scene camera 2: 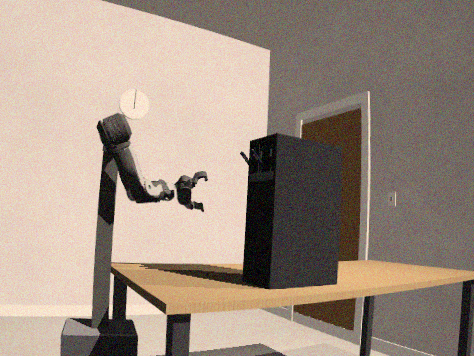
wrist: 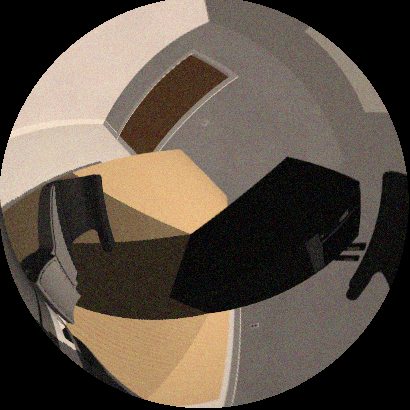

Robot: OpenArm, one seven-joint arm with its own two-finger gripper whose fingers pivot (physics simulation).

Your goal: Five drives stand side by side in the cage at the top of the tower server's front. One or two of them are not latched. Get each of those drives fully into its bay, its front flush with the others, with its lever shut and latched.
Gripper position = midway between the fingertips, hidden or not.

In view: the gripper (wrist: pixel 204 232), a black tower server (scene camera 2: pixel 292 232) and an arm's post (scene camera 2: pixel 109 172).
The black tower server also shows in the wrist view (wrist: pixel 253 249).
